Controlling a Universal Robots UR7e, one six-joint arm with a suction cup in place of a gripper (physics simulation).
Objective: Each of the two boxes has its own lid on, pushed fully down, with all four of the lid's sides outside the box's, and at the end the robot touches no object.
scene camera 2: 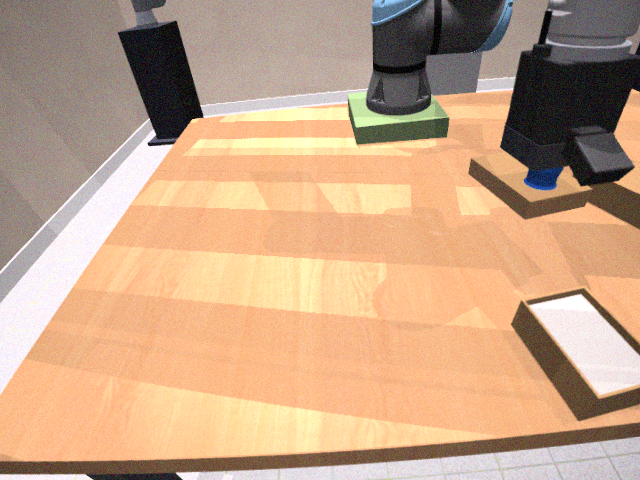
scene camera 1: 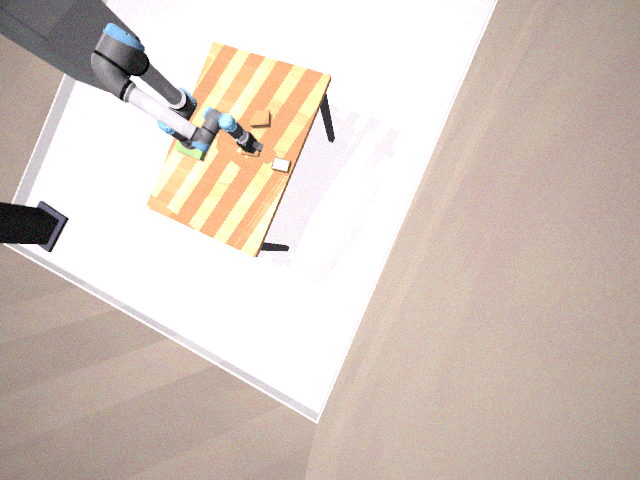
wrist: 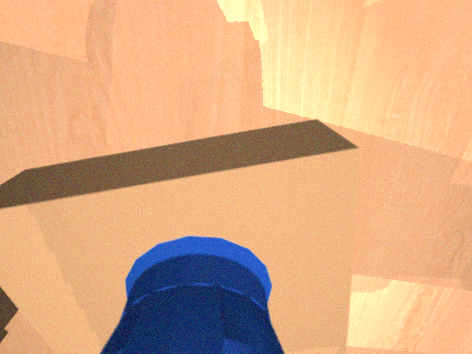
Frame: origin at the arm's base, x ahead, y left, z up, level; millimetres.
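Seen in the pictures: hand, tool point: [scene camera 2: 537, 192] [scene camera 1: 255, 150] [wrist: 202, 256]; arm's base, link origin: [scene camera 2: 398, 102].
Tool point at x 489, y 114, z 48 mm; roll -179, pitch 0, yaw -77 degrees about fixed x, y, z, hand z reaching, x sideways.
Observation:
Pixels of each thing's top centre, then the offset from my tool point to it. Level surfaces: height alone.
- flat brown lid, top centre: [scene camera 2: 527, 171] [scene camera 1: 250, 148] 5 mm right, 27 mm back, 13 mm up
- open box, top centre: [scene camera 2: 591, 334] [scene camera 1: 280, 164] 5 mm left, 160 mm ahead, 56 mm down
- striped wooden table, surface height: 99 mm down
My suction cup [scene camera 2: 543, 178] [wrist: 199, 265], blue, sits on the top of a flat brown lid [scene camera 1: 251, 153] [scene camera 2: 498, 169] [wrist: 225, 205] and holds it, roughly level, above the table. An open box [scene camera 2: 550, 356] with dark brown sides and a white inside stands near the table's front edge; in scene camera 1 its white inside [scene camera 1: 280, 165] shows beside the held lid. Another brown object [scene camera 1: 260, 119] [scene camera 2: 622, 207] stands farther along the table, partly cut off in scene camera 2. Whether it is a box with its lid on cannot be told. The held lid's underside is hidden.
The arm's base stands on a green block [scene camera 1: 189, 150] [scene camera 2: 403, 131] at the back of the striped wooden table [scene camera 1: 206, 198] [scene camera 2: 232, 330]. The front table edge runs close to the open box. A black pedestal [scene camera 1: 25, 223] [scene camera 2: 165, 82] stands off the table.

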